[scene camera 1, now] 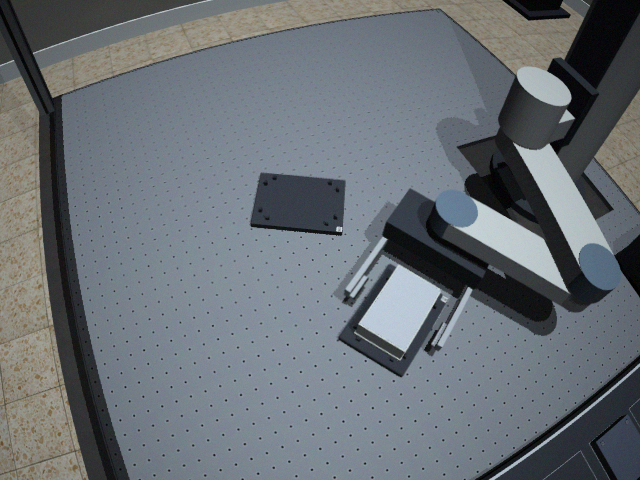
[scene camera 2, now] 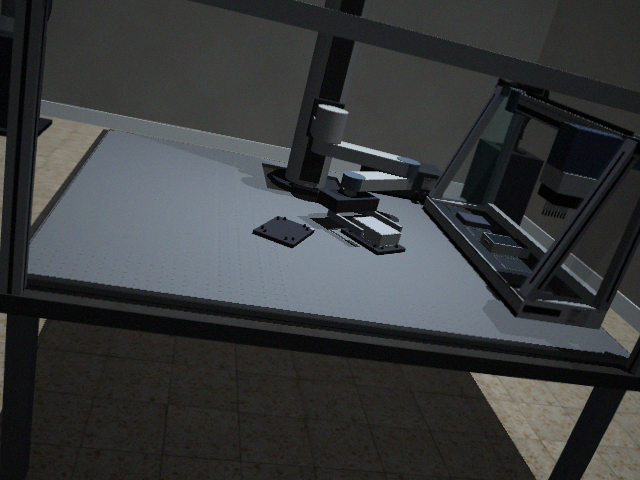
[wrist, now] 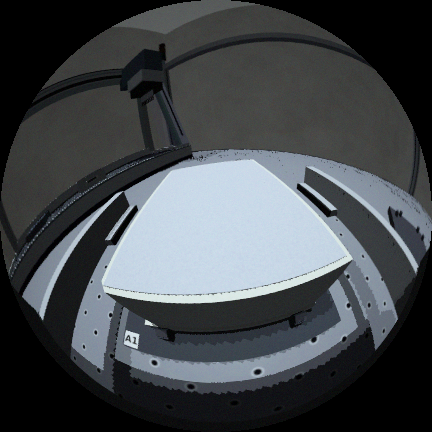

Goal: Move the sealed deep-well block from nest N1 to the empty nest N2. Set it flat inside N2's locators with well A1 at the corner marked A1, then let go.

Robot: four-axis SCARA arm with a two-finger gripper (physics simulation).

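Places are measured from the arm's base along level axes (x ahead, y left, z up), in metres.
Where they show: gripper, between the fingertips: (scene camera 1: 392,321) (scene camera 2: 382,231) (wrist: 214,183); arm's base, origin of its link: (scene camera 2: 303,185).
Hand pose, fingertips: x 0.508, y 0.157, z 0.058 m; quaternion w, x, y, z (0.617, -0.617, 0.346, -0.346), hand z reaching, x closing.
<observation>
Each offset is from my fingertips to the top centre of the thing. "spot": to the spot under its first point. Level surfaces: height alone.
The white sealed block @(0.022 m back, 0.013 m right, 0.008 m up) (scene camera 1: 400,310) (scene camera 2: 377,226) (wrist: 225,245) lies in the dark nest N2 @(0.022 m back, 0.012 m right, 0.024 m down) (scene camera 1: 379,358) (wrist: 210,345), looking flat and within its locators. The A1 label @(spot: 0.115 m back, 0.006 m right, 0.033 m down) (wrist: 131,339) shows at the nest's near left corner in the wrist view. The well A1 mark on the block is not visible. My gripper (scene camera 1: 393,319) (scene camera 2: 381,230) (wrist: 214,183) is open; its fingers stand on both sides of the block, with a gap at each side. The other nest, N1 @(0.028 m ahead, 0.287 m right, 0.024 m down) (scene camera 1: 299,202) (scene camera 2: 283,231), is a dark plate with its locators bare.
The perforated deck @(0.046 m down) (scene camera 1: 206,335) (scene camera 2: 155,232) carries both nests. The arm column (scene camera 2: 310,129) stands behind them. A framed enclosure (scene camera 2: 470,263) with a blue multi-tip head @(spot: 0.270 m ahead, 0.354 m left, 0.391 m up) (scene camera 2: 586,152) stands on the right in scene camera 2. A dark frame post @(spot: 0.506 m ahead, 0.842 m right, 0.125 m up) (scene camera 1: 25,56) rises at the deck's far left corner.
</observation>
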